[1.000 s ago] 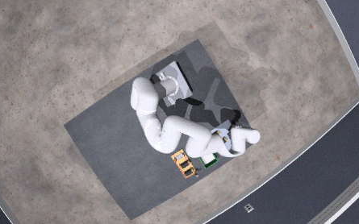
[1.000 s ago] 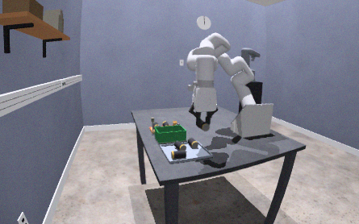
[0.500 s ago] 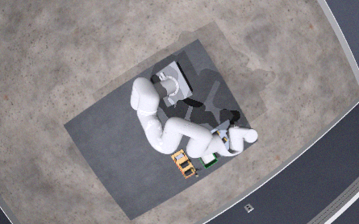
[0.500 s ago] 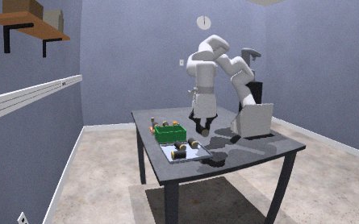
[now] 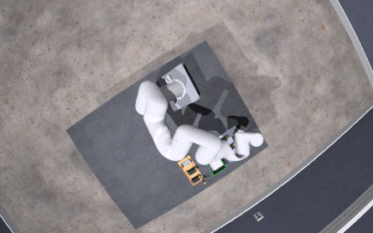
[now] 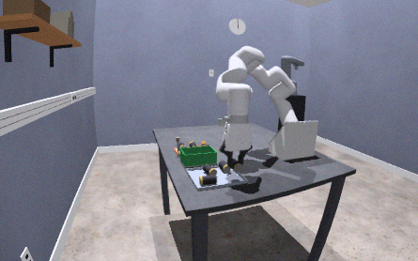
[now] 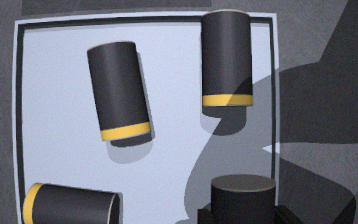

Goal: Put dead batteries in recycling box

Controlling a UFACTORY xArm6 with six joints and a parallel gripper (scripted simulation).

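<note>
Now: the grey tray 6 cm ahead of my hand, 5 cm to the right of it and 8 cm below it. Also, from my hand: green recycling box: 8 cm ahead, 23 cm to the right, 6 cm below.
</note>
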